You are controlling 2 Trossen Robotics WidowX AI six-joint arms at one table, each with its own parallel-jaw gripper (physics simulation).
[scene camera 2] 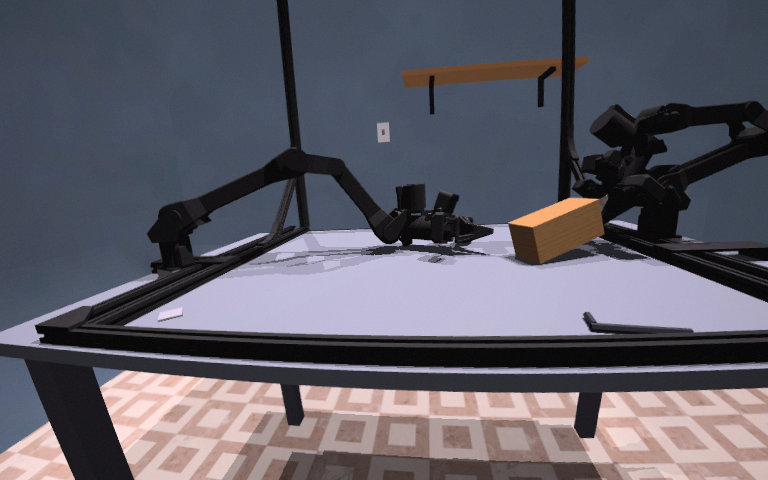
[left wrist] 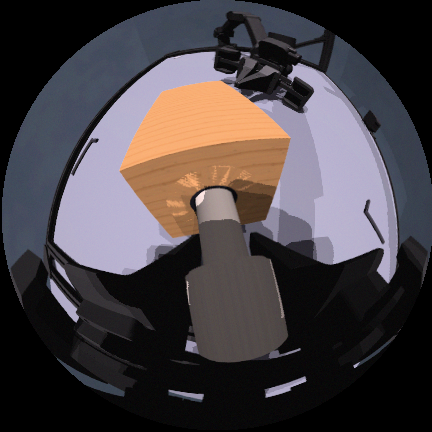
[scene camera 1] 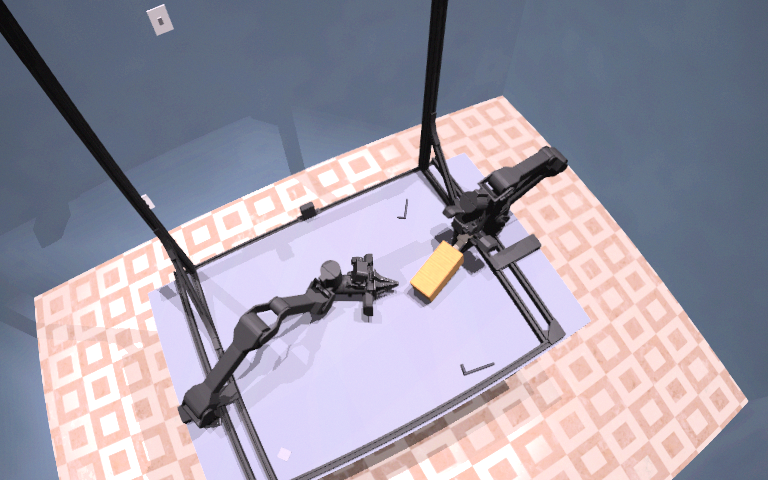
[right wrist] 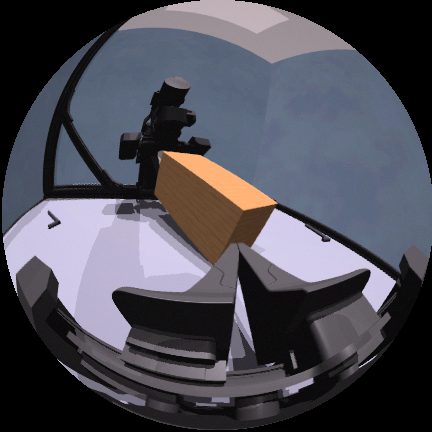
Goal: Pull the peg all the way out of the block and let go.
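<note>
The wooden block is tilted, its far end from the left gripper low near the table and its peg end raised. The grey peg sits in the hole in the block's end face, with its thick handle outside. My left gripper is shut on the peg, at the right in both scene views. My right gripper is shut and empty, its fingertips together just short of the block's low end. Whether the block touches the table is hard to tell.
An L-shaped black bracket lies near the front rail, and another bracket near the back. A small pale square lies at the front left. Black rails frame the table.
</note>
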